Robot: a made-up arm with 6 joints. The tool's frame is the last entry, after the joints. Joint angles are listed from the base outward. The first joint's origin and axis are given. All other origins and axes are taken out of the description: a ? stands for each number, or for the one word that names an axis. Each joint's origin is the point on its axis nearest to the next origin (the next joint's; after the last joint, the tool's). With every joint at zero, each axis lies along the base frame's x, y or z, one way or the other. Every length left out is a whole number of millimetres.
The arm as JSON. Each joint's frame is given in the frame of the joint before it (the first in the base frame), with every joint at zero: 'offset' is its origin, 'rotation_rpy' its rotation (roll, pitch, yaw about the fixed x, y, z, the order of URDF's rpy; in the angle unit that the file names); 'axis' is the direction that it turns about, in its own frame. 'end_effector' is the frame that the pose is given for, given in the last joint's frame.
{
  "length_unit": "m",
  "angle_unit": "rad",
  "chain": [
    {
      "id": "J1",
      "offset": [
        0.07,
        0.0,
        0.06
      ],
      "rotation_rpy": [
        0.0,
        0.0,
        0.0
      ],
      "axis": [
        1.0,
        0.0,
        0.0
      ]
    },
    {
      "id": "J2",
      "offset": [
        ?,
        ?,
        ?
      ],
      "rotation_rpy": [
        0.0,
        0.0,
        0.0
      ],
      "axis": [
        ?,
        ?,
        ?
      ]
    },
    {
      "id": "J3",
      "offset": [
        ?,
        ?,
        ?
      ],
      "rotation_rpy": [
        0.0,
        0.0,
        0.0
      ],
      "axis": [
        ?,
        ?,
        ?
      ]
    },
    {
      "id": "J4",
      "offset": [
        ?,
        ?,
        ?
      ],
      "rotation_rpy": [
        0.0,
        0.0,
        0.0
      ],
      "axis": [
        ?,
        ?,
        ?
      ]
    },
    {
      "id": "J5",
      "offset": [
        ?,
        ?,
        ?
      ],
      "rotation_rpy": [
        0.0,
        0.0,
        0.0
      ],
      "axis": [
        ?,
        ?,
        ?
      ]
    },
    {
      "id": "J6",
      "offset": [
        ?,
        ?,
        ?
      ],
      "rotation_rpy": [
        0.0,
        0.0,
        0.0
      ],
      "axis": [
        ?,
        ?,
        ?
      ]
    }
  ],
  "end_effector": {
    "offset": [
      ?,
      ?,
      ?
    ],
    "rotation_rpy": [
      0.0,
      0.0,
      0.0
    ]
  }
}
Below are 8 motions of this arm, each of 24 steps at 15 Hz.
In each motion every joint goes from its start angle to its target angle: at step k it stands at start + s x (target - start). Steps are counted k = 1, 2, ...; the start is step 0. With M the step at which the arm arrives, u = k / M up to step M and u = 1 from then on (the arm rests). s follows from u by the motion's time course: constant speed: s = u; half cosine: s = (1 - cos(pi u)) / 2; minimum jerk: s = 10 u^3 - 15 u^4 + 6 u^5.
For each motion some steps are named. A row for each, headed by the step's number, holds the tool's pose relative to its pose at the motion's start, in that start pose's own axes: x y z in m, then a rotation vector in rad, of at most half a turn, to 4 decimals.
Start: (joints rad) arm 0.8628 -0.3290 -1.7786 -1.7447 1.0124 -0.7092
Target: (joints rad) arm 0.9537 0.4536 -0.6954 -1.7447 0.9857 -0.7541
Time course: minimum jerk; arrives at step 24
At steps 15, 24:
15: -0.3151 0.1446 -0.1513 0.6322 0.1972 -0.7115
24: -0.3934 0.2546 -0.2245 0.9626 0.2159 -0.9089

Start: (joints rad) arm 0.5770 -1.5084 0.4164 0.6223 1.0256 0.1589
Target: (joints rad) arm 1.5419 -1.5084 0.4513 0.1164 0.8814 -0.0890
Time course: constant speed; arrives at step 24
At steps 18, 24:
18: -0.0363 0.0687 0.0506 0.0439 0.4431 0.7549
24: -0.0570 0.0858 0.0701 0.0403 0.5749 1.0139

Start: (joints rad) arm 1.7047 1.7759 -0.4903 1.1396 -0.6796 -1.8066
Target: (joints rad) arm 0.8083 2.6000 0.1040 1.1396 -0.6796 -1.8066
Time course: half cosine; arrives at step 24
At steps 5, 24:
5: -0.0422 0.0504 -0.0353 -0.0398 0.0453 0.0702
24: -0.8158 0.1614 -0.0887 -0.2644 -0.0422 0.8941

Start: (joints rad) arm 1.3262 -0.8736 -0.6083 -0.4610 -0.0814 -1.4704
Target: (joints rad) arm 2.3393 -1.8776 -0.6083 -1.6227 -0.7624 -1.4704
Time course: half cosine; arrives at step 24
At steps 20, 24:
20: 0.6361 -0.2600 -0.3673 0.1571 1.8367 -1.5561
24: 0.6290 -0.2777 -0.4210 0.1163 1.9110 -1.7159

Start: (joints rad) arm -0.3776 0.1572 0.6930 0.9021 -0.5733 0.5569
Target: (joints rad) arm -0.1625 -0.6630 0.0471 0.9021 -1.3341 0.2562
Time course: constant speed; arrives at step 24
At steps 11, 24:
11: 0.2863 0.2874 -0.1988 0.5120 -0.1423 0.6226
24: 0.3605 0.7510 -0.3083 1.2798 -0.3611 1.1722

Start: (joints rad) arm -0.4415 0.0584 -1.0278 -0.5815 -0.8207 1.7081
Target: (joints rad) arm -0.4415 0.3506 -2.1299 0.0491 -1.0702 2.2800
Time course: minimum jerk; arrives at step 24
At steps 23, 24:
23: 0.4339 -0.4267 0.6550 -1.3102 -1.2448 -0.3778
24: 0.4340 -0.4267 0.6556 -1.3107 -1.2457 -0.3783

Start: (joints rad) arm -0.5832 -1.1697 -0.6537 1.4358 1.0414 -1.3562
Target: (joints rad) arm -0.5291 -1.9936 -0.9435 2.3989 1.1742 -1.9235
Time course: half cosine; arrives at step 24
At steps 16, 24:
16: 0.0666 -0.2996 0.2461 0.7155 -0.5827 -0.0114
24: 0.0032 -0.3981 0.3380 0.8989 -0.8123 0.1187

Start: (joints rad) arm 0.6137 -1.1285 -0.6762 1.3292 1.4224 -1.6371
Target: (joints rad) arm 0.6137 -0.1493 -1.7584 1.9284 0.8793 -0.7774
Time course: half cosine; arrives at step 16
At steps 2, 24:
2: 0.0004 0.0066 0.0110 0.0235 0.0520 -0.0287
24: -0.2081 0.0271 0.0819 0.5923 1.4232 -0.1297

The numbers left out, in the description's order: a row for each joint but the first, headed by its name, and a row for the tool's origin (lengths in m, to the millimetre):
J2: xyz 0.0 0.01 -0.25, axis 0.0 -1.0 0.0
J3: xyz 0.09 0.0 0.56, axis 0.0 0.0 -1.0
J4: xyz -0.11 -0.07 0.0, axis 0.0 -1.0 0.0
J5: xyz 0.08 0.0 0.17, axis 0.0 0.0 -1.0
J6: xyz -0.01 -0.28 0.0, axis -1.0 0.0 0.0
tool: xyz 0.0 0.07 -0.19

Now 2 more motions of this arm.
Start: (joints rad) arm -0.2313 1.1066 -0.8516 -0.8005 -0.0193 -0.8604
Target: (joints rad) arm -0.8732 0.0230 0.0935 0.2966 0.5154 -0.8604
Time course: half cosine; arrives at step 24
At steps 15, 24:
15: 0.2799 -0.0092 0.1909 0.1838 -0.4106 -0.4681
24: 0.4503 0.0205 0.1645 -0.0473 -0.6873 -0.7301

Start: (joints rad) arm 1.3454 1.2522 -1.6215 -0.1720 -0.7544 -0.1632
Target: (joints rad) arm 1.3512 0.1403 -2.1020 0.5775 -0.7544 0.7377
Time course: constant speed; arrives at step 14
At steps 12, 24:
12: -0.1276 -0.5313 -0.2559 -0.4975 -1.3296 -0.0510
24: -0.1417 -0.6064 -0.3337 -0.5245 -1.5483 -0.2359

